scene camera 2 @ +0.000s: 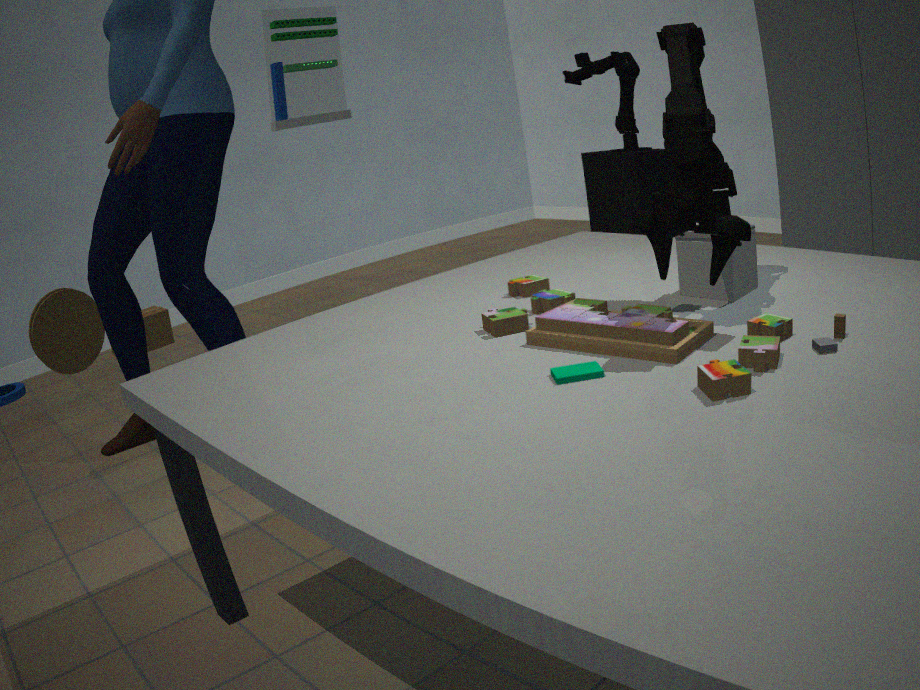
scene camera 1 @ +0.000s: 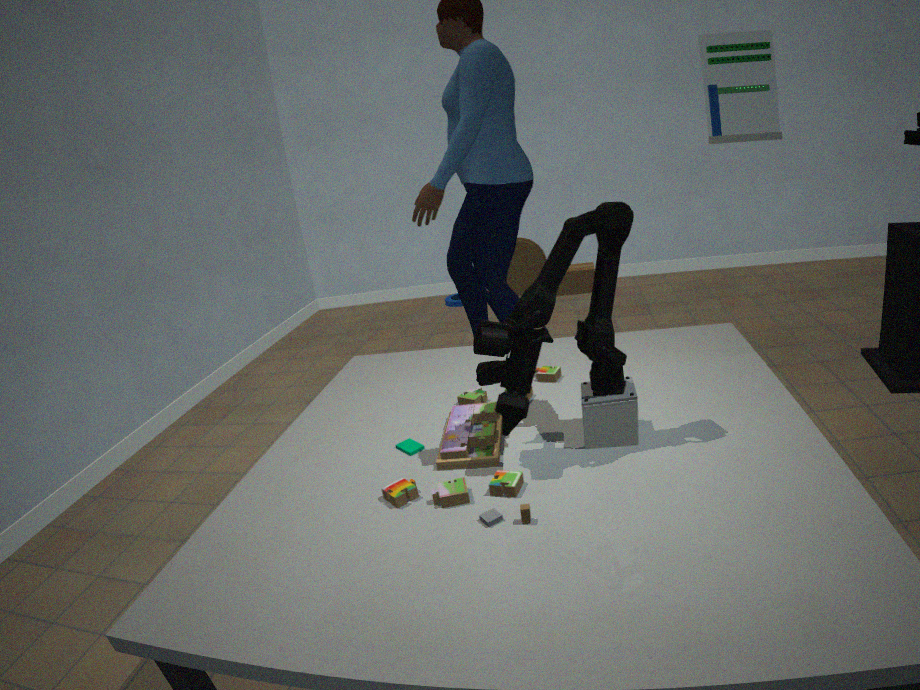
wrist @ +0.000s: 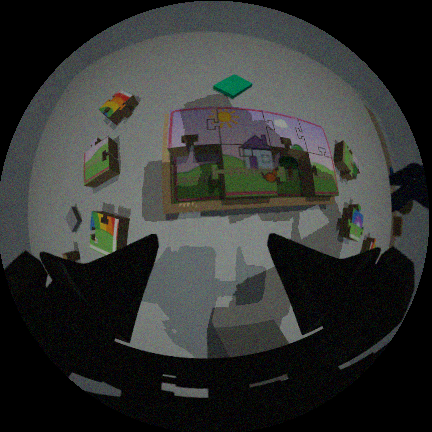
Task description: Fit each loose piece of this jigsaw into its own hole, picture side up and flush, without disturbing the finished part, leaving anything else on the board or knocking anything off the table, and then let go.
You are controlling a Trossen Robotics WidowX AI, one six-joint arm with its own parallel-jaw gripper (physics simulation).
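Note:
The jigsaw board's wooden frame (scene camera 1: pixel 468 463) (scene camera 2: pixel 594 346) (wrist: pixel 240 205) holds the finished part; dark recesses show at its lower left and right of the house in the wrist view. Loose picture-up pieces lie around it: red-yellow (scene camera 1: pixel 400 491) (scene camera 2: pixel 723 378) (wrist: pixel 118 106), pink-green (scene camera 1: pixel 451 492) (scene camera 2: pixel 758 352) (wrist: pixel 101 161) and rainbow-green (scene camera 1: pixel 506 483) (scene camera 2: pixel 769 326) (wrist: pixel 108 231) on one side; green (scene camera 1: pixel 471 397) (scene camera 2: pixel 505 320) (wrist: pixel 346 159), blue-purple (scene camera 2: pixel 552 299) (wrist: pixel 353 222) and orange-green (scene camera 1: pixel 547 372) (scene camera 2: pixel 528 285) (wrist: pixel 369 245) on the other. My gripper (scene camera 1: pixel 509 424) (scene camera 2: pixel 688 280) (wrist: pixel 213 239) is open and empty, above the table on the arm-base side of the board.
A green tile (scene camera 1: pixel 409 446) (scene camera 2: pixel 577 372) (wrist: pixel 232 85) lies beyond the board. A grey block (scene camera 1: pixel 490 517) (scene camera 2: pixel 824 345) (wrist: pixel 73 218) and a small wooden block (scene camera 1: pixel 525 513) (scene camera 2: pixel 839 325) lie past the rainbow-green piece. A person (scene camera 1: pixel 483 111) (scene camera 2: pixel 167 44) stands by the table.

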